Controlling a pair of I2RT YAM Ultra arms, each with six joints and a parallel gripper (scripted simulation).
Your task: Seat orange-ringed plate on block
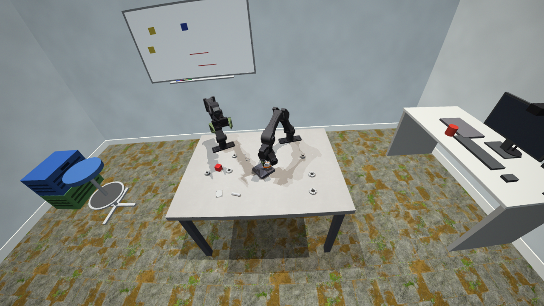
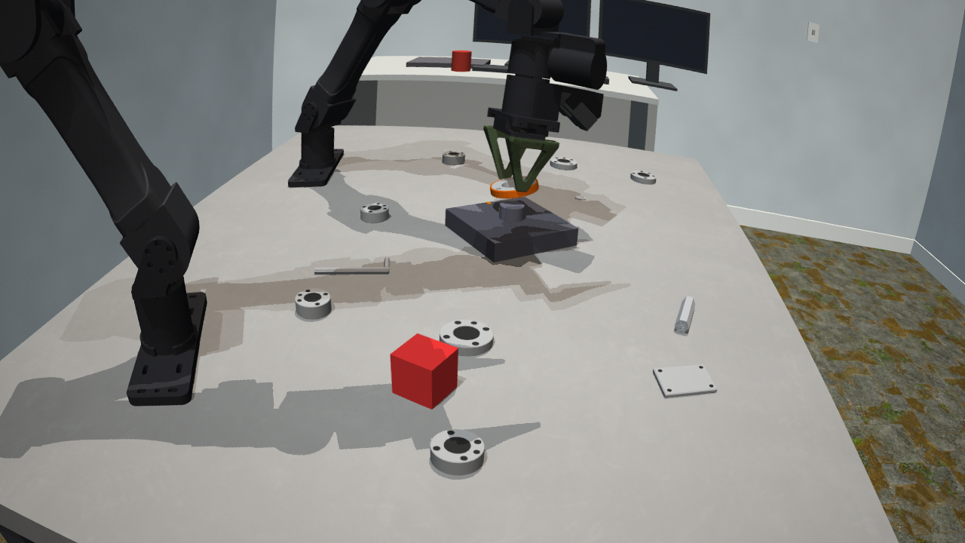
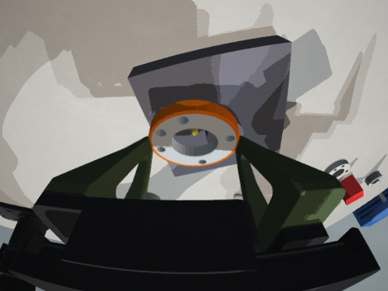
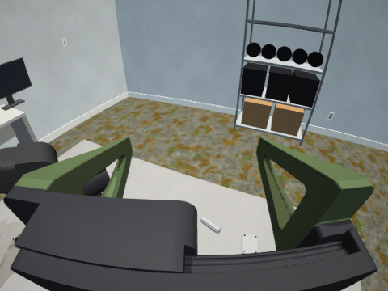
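My left hand is 20 mm past the dark block, 10 mm to the left of it and 40 mm above it. From my left hand the other things lie so: allen key (160 mm behind, 160 mm to the right, 60 mm below); then hex bar (200 mm ahead, 230 mm to the right, 60 mm below); then red cube (70 mm behind, 370 mm to the right, 50 mm below).
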